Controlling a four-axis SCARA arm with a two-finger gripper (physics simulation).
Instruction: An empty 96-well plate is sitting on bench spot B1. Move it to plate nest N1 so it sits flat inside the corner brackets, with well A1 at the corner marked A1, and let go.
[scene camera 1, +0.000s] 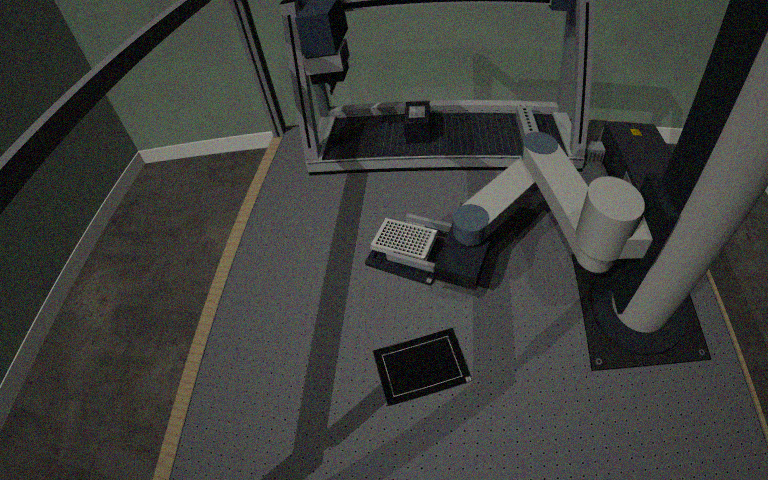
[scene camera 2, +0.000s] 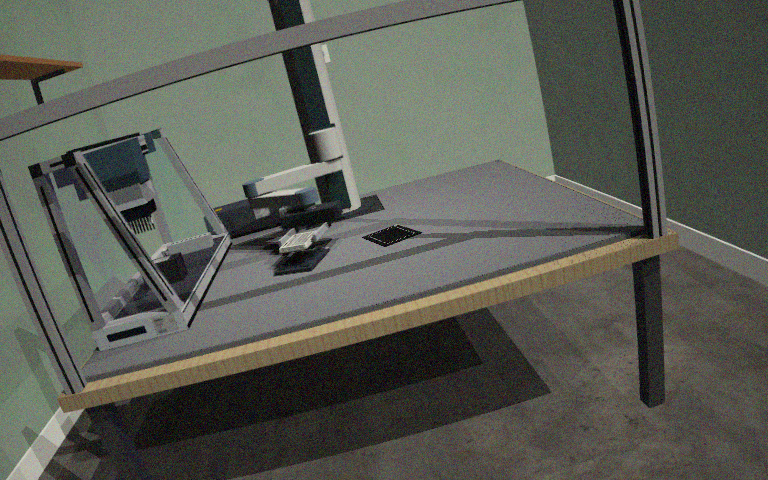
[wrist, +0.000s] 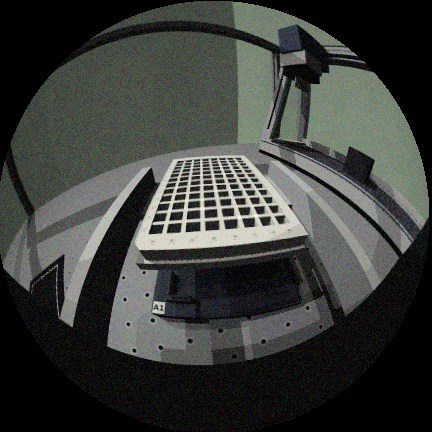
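Seen in the pictures: gripper, fingertip midpoint: (scene camera 1: 397, 235) (scene camera 2: 297, 241) (wrist: 211, 170); arm's base at its link origin: (scene camera 1: 637, 307) (scene camera 2: 344, 214).
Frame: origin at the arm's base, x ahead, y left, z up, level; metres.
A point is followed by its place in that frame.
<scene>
The white 96-well plate (scene camera 1: 403, 238) @(x 0.549, y -0.143, z 0.086 m) (scene camera 2: 299, 242) @(x 0.578, y -0.143, z 0.085 m) (wrist: 220, 200) @(x 0.520, y -0.138, z 0.086 m) is held level above plate nest N1. My gripper (scene camera 1: 397, 237) @(x 0.562, y -0.150, z 0.087 m) (scene camera 2: 301, 240) @(x 0.562, y -0.150, z 0.087 m) (wrist: 211, 170) @(x 0.562, y -0.150, z 0.087 m) is shut on it, one long pale finger along each long side. Nest N1 (scene camera 1: 398, 271) @(x 0.563, y -0.099, z 0.025 m) (scene camera 2: 296, 267) @(x 0.611, y -0.168, z 0.025 m) (wrist: 225, 306) @(x 0.477, y -0.123, z 0.025 m) is a dark block under the plate, with a gap between them; the plate hides much of it. Its white A1 tag (scene camera 1: 429, 279) @(x 0.493, y -0.077, z 0.025 m) (wrist: 158, 307) @(x 0.494, y -0.075, z 0.025 m) shows at a near corner, left in the wrist view. The plate's long sides run nearly along the nest's. Bench spot B1 (scene camera 1: 421, 365) @(x 0.501, y 0.124, z 0.015 m) (scene camera 2: 391, 234) @(x 0.498, y 0.127, z 0.015 m) (wrist: 48, 285) @(x 0.545, y 0.116, z 0.015 m), black with a white outline, holds no plate.
A framed machine (scene camera 1: 407, 165) @(x 0.561, y -0.450, z 0.034 m) (scene camera 2: 206, 283) @(x 0.562, y -0.450, z 0.033 m) stands behind the nest, with a black block (scene camera 1: 417, 121) @(x 0.528, y -0.527, z 0.130 m) (wrist: 359, 162) @(x 0.523, y -0.515, z 0.105 m) on its deck and a blue head (scene camera 1: 321, 28) @(x 0.720, y -0.465, z 0.464 m) (scene camera 2: 116, 164) @(x 0.778, y -0.513, z 0.452 m) (wrist: 300, 42) above. A dark box (scene camera 1: 637, 147) @(x -0.096, y -0.428, z 0.128 m) stands by the arm's column (scene camera 1: 679, 254) @(x 0.045, y 0.060, z 0.279 m).
</scene>
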